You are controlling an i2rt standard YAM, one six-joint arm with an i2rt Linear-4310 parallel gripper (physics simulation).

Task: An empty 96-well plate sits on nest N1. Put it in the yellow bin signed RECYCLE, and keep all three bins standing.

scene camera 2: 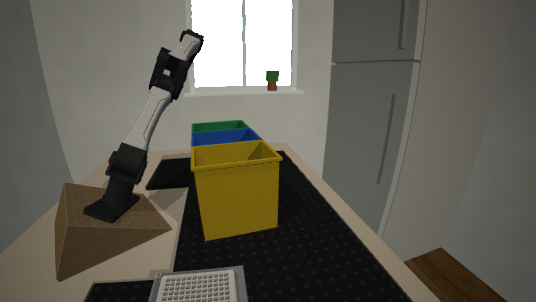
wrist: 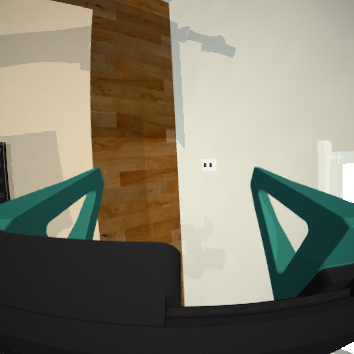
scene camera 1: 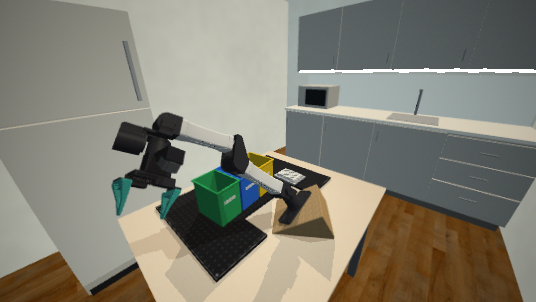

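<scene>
The white 96-well plate [scene camera 1: 290, 175] [scene camera 2: 197, 287] lies on its grey nest [scene camera 2: 241, 285] at the near end of the black board in scene camera 2. The yellow bin [scene camera 1: 264, 165] [scene camera 2: 237, 200] stands upright, nearest to the plate. The blue bin [scene camera 1: 250, 192] [scene camera 2: 220, 136] stands beside it, and the green bin [scene camera 1: 218, 200] [scene camera 2: 220, 125] stands beyond that. All three are upright. My gripper [scene camera 1: 141, 205] [wrist: 176, 175] is open and empty, with teal fingers wide apart. It hangs in the air beyond the green bin, far from the plate. It does not show in scene camera 2.
The arm stands on a wooden wedge block [scene camera 1: 312, 215] [scene camera 2: 100, 240] beside the bins, and its links reach above them. The black perforated board [scene camera 1: 215, 255] [scene camera 2: 310, 250] lies under the bins on the table [scene camera 1: 365, 192]. A tall fridge [scene camera 1: 65, 165] [scene camera 2: 370, 125] stands beside the table.
</scene>
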